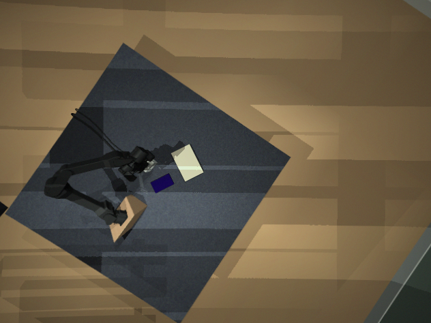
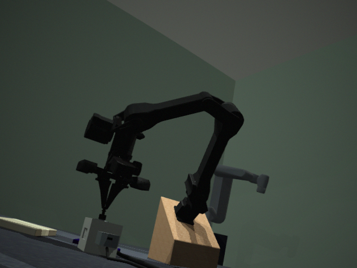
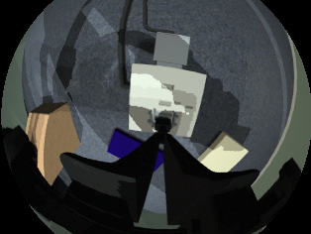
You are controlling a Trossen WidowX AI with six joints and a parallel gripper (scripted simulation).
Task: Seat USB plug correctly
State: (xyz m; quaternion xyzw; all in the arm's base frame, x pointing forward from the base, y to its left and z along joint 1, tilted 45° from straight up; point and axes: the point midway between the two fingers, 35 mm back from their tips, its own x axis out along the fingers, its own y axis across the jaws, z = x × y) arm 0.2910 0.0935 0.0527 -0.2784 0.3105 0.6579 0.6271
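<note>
The USB plug is 2 cm below my gripper tip. From my gripper tip the other things lie so: cream slab (17 cm to the right, 16 cm ahead, 10 cm below); then dark blue flat piece (13 cm to the right, 10 cm below, 5 cm behind).
</note>
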